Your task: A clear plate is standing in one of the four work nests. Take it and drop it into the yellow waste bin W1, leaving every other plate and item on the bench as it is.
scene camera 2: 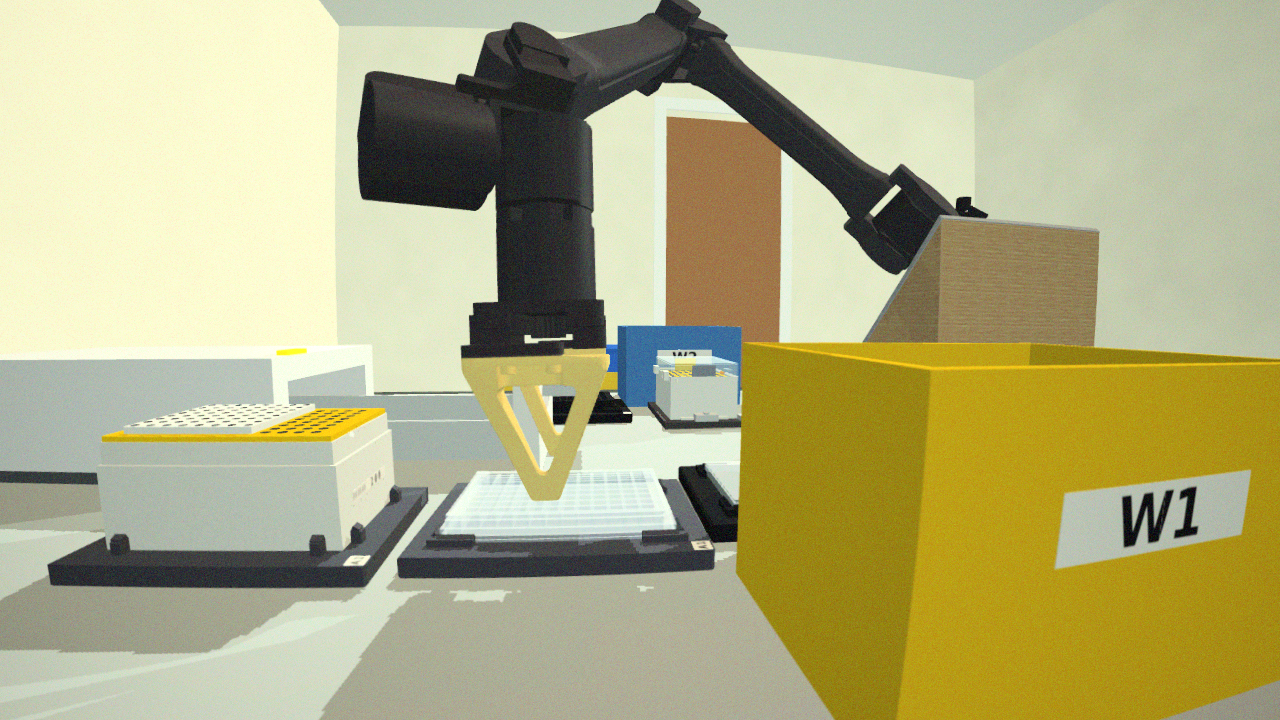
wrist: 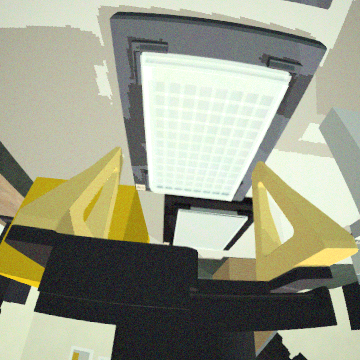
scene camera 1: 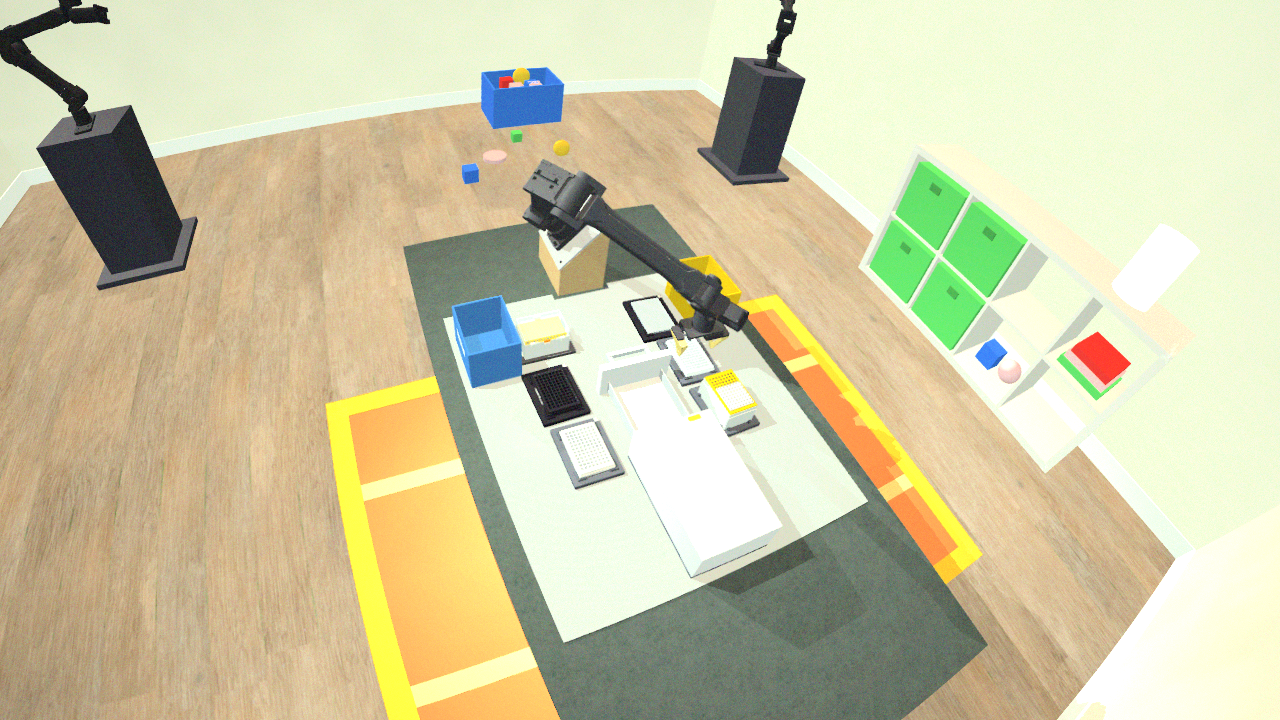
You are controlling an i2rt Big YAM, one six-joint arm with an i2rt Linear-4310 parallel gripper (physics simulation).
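Frame: origin at the arm's base, x ahead, y left, z up, level; centimetres.
Seen in the pictures: gripper, fingertip midpoint: (scene camera 2: 553,474) (wrist: 189,159) (scene camera 1: 694,350); arm's base at its link origin: (scene camera 2: 964,303) (wrist: 254,334) (scene camera 1: 568,229).
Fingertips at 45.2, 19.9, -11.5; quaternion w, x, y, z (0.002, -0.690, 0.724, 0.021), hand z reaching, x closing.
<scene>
Pixels of each thing's middle, then the offset from my fingertips to it, as dx, dy, dz. "*": a spot on its surface instead.
- clear plate at the middle of its body: (scene camera 2: 563,500) (wrist: 200,146) (scene camera 1: 689,355) -0.5, -0.8, -1.9
- dark grey nest at the middle of its body: (scene camera 2: 563,516) (wrist: 200,137) (scene camera 1: 688,357) -0.5, -0.8, -3.0
- yellow bin W1 at the middle of its body: (scene camera 2: 990,492) (wrist: 91,251) (scene camera 1: 702,292) -18.5, +12.4, +2.1
- tip box at the middle of its body: (scene camera 2: 262,467) (scene camera 1: 727,398) +17.4, +0.0, +0.6
- black nest with a white plate, surface spot: (wrist: 210,227) (scene camera 1: 655,321) * -14.9, -4.0, -1.9
- white instrument at the middle of its body: (scene camera 2: 175,401) (scene camera 1: 701,490) +38.2, -19.7, +1.4
- blue bin at the middle of its body: (scene camera 2: 675,362) (scene camera 1: 486,340) -17.7, -51.3, +2.1
The clear plate (scene camera 1: 691,360) (scene camera 2: 617,503) (wrist: 210,130) lies flat in a dark grey nest (scene camera 2: 554,560) (wrist: 215,42), beside the yellow bin W1 (scene camera 1: 723,279) (scene camera 2: 832,501) (wrist: 134,212). My gripper (scene camera 1: 698,347) (scene camera 2: 550,474) (wrist: 189,159) is open and empty, pointing down over this nest. In the scene camera 2 view the near fingertip overlaps the plate's front part and the far finger shows behind. In the wrist view the fingertips stand apart to the left and right, with much of the plate ahead of them. Their exact height above the plate is hard to tell.
A tip box (scene camera 1: 729,394) (scene camera 2: 241,483) with a yellow rack stands on one side of the nest; a black nest with a white plate (scene camera 1: 651,315) (wrist: 210,227) is on the other. A white instrument (scene camera 1: 702,488) (scene camera 2: 134,394) stands behind. A blue bin (scene camera 1: 487,349) (scene camera 2: 637,367) stands farther off.
</scene>
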